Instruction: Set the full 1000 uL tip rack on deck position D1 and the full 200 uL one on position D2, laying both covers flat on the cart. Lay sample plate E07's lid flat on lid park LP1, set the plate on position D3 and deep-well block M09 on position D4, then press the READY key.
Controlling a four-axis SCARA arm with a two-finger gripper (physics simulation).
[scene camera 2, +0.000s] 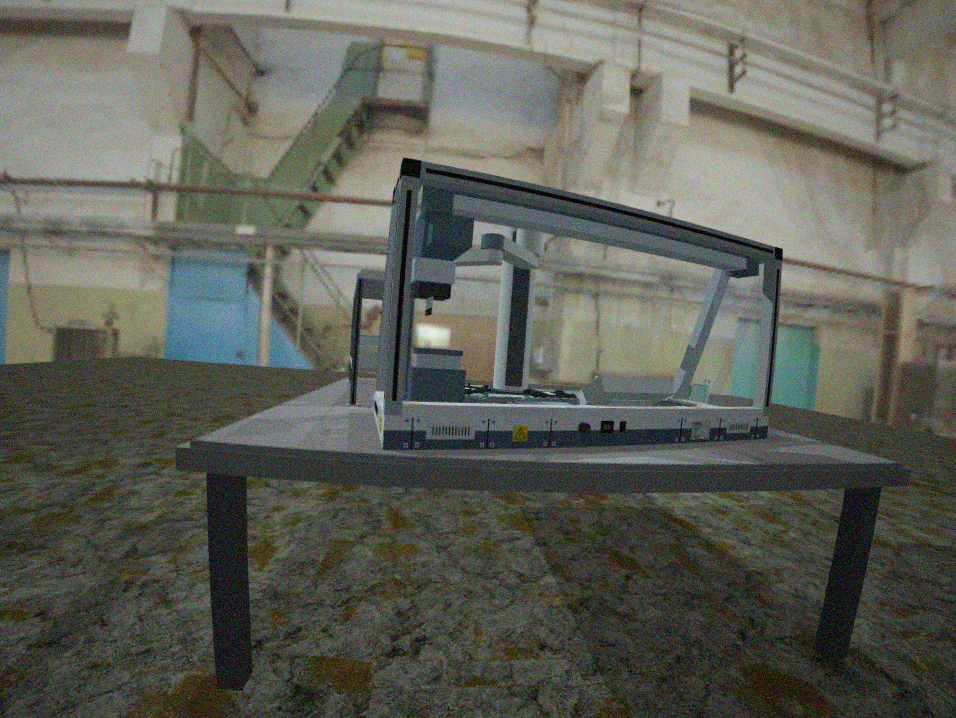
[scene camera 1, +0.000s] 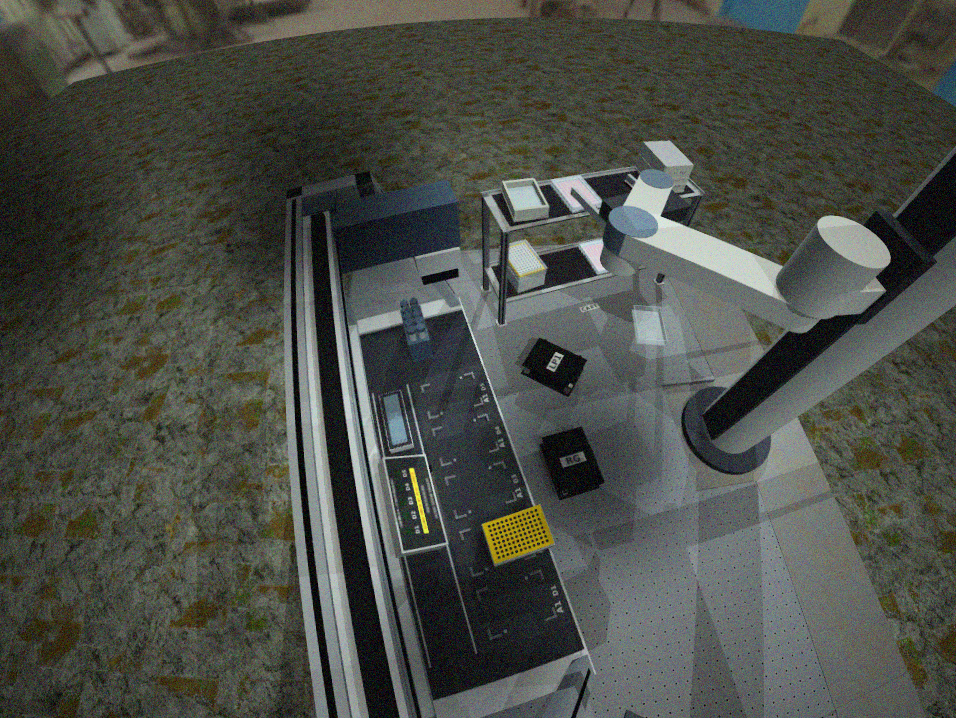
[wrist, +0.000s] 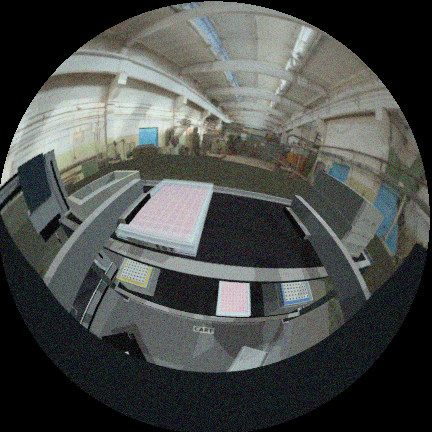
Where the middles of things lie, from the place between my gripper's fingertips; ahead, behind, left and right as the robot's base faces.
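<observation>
The black LP1 pad point(scene camera 1: 569, 368) is a long way below my hand. It is also well to the left of my hand, and a good way ahead of it.
</observation>
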